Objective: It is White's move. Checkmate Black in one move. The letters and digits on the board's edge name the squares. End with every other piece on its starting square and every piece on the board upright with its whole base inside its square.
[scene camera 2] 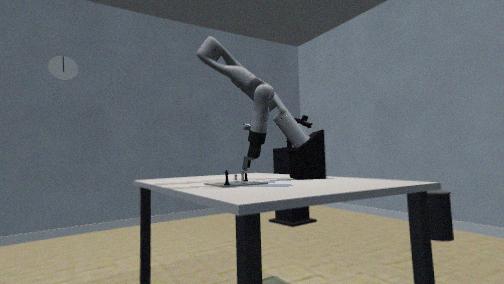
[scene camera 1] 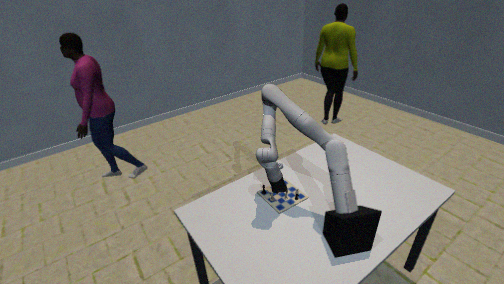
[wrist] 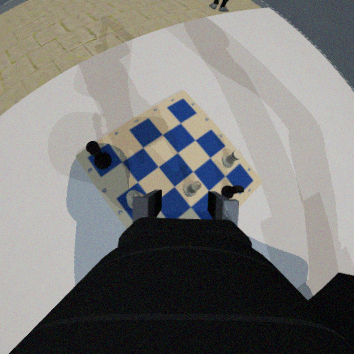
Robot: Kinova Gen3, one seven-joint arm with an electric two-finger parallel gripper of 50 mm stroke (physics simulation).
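Frame: origin at the arm's base, x ahead, y left, z up, level; centimetres.
Seen in the pictures: gripper, fingertip midpoint: (scene camera 2: pixel 245 168) (scene camera 1: pixel 282 192) (wrist: pixel 184 199); arm's base, origin of the base link: (scene camera 2: pixel 302 143) (scene camera 1: pixel 345 211).
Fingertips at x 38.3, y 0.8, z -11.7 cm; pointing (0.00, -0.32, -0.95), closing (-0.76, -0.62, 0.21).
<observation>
Pixels of each thing's top centre, then the offset from my fingertips to it. Level surfaces: height alone.
- chessboard, middle of its top: (wrist: pixel 175 168) (scene camera 2: pixel 235 182) (scene camera 1: pixel 282 194) dy -4.0, dx +3.3, dz -6.3 cm
- third pale piece, middle of its top: (wrist: pixel 237 153) dy -11.2, dx -2.0, dz -3.0 cm
- tall black piece, middle of its top: (wrist: pixel 89 143) (scene camera 2: pixel 226 169) (scene camera 1: pixel 263 184) dy +2.6, dx +12.0, dz +0.1 cm
- white table, its level: dz -6.9 cm
The chessboard (scene camera 1: pixel 280 211) (scene camera 2: pixel 214 184) (wrist: pixel 184 94) with blue and cream squares lies on the table. My gripper (scene camera 2: pixel 245 169) (wrist: pixel 184 199) is open and empty, tilted and low over the board's near part in the wrist view. There, a pale piece (wrist: pixel 133 197) stands beside the left finger, which partly covers it. Another pale piece (wrist: pixel 191 188) stands just beyond the gap between the fingers. A black piece (wrist: pixel 232 191) is close to the right finger, with a third pale piece (wrist: pixel 230 159) beyond it. A tall black piece (scene camera 1: pixel 264 189) (scene camera 2: pixel 226 178) (wrist: pixel 102 159) stands upright in the left corner.
The white table (scene camera 1: pixel 235 240) (scene camera 2: pixel 330 189) carries the arm's black base (scene camera 1: pixel 351 232) (scene camera 2: pixel 312 160). Two people, one in pink (scene camera 1: pixel 92 87) and one in yellow-green (scene camera 1: pixel 337 45), are on the floor beyond the table. Shadows of the arm cross the board and table.
</observation>
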